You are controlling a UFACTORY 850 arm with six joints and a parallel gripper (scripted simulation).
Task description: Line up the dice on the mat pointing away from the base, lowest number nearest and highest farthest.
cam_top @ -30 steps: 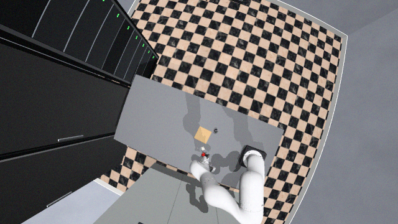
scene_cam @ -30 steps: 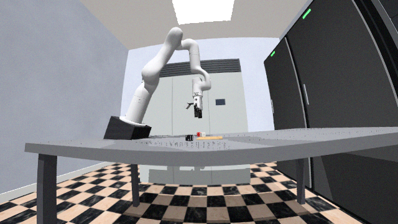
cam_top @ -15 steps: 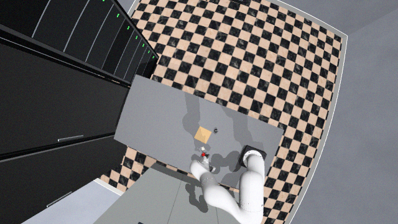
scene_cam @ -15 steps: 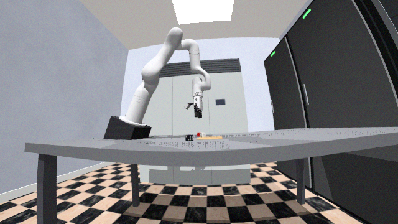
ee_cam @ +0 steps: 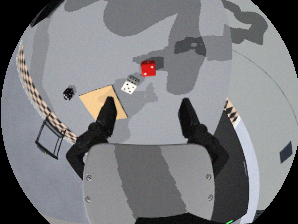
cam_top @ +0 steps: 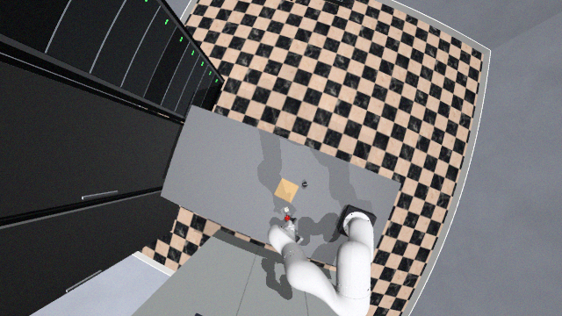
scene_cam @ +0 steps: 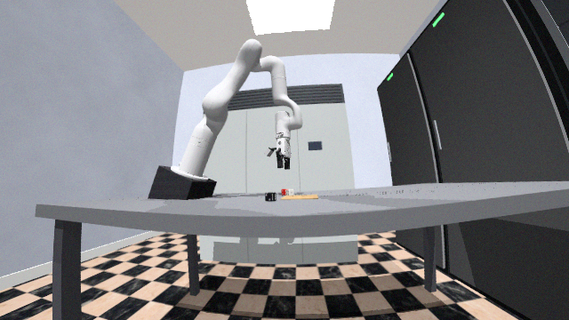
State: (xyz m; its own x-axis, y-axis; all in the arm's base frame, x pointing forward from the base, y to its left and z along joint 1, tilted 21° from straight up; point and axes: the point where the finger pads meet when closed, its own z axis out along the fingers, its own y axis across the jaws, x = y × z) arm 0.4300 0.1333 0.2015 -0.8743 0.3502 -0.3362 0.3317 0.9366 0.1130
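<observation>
Now: hand 14 cm above the red die. From my hand the other things lie so: tan mat (7 cm ahead, 19 cm to the right, 15 cm below); black die (4 cm behind, 28 cm to the right, 14 cm below); white die (3 cm ahead, 6 cm to the right, 14 cm below).
</observation>
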